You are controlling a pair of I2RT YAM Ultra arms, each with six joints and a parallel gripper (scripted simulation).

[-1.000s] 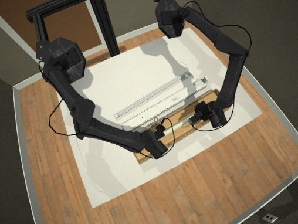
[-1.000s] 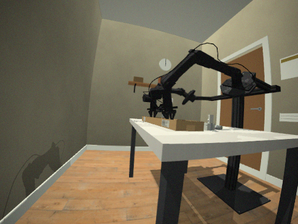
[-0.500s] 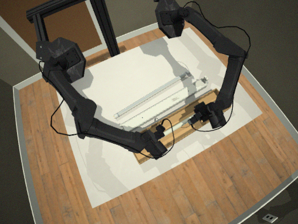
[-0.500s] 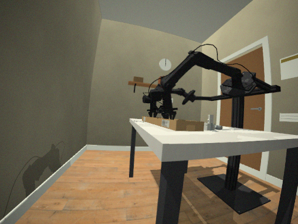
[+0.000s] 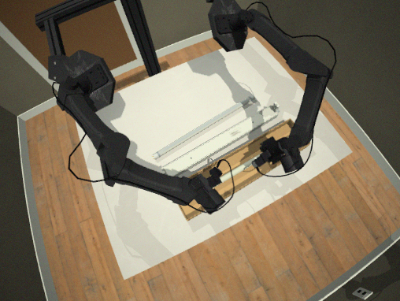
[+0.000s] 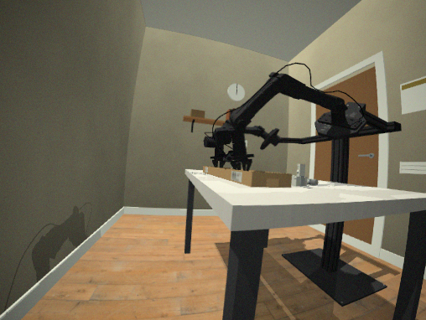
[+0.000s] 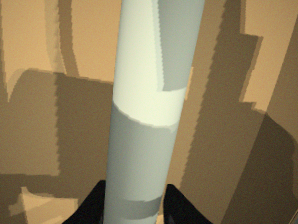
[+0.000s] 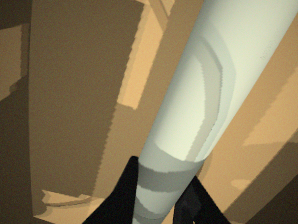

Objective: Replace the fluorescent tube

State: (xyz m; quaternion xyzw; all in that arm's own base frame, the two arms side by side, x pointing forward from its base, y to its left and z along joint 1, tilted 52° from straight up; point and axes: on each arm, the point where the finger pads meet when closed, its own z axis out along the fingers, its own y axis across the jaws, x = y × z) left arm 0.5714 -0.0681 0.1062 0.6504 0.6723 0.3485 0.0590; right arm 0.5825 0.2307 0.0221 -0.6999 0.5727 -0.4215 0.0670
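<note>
The old fluorescent tube is 120 mm to the right of my left hand and 10 mm ahead of it. Round my left hand: LED tube (260 mm behind, 160 mm to the right, 10 mm below); then brown carton (120 mm to the right, 10 mm ahead, 10 mm above).
The LED tube is 27 cm behind my right hand, 17 cm to the left of it and 1 cm below it. Also, from my right hand: brown carton: 22 cm to the left, 1 cm behind; old fluorescent tube: 22 cm to the left, 1 cm behind.
</note>
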